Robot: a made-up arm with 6 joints.
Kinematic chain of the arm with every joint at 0, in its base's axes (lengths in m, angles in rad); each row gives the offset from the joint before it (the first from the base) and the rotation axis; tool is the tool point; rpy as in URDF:
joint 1: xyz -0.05 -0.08 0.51 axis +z
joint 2: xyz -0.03 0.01 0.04 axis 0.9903 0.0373 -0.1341
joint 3: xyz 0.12 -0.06 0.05 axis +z
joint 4: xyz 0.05 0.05 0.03 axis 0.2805 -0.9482 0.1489
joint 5: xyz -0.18 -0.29 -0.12 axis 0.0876 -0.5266 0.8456
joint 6: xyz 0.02 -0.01 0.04 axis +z
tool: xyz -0.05 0.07 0 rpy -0.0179 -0.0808 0.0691
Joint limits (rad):
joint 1: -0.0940..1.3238
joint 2: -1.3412..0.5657
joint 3: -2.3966..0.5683
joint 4: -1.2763..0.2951
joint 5: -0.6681..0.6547
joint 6: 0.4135..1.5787
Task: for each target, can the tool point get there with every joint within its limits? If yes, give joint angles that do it. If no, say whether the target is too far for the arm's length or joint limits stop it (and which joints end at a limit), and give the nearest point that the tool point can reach.
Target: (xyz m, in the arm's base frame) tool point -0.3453 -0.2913 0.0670
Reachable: no: joint limits stop it (at a limit: joint 1, joint 2, joint 4, joint 5) | nearest point -0.2034 -0.2664 0.2959 | short by 0.270 m
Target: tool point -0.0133 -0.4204 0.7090
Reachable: yes | joints 0.3614 0.3857 0.0879 -0.8663 0.0261 0.7276
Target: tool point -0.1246 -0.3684 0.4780
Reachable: yes | joints 0.2250 0.0123 -0.2281 0.1678 0.4515 0.7612
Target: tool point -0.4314 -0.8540 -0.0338
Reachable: no: too far | nearest point -0.1371 -0.4151 0.3530 | short by 0.655 m
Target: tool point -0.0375 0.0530 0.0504
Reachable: no: joint limits stop it (at a limit: joint 1, joint 2, joint 3, joint 5) | nearest point -0.0408 0.0367 0.2674 | short by 0.218 m
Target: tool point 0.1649 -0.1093 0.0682
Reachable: no: joint limits stop it (at a limit: joint 2, joint 4, joint 5) | nearest point 0.2083 -0.1152 0.2520 | short by 0.189 m
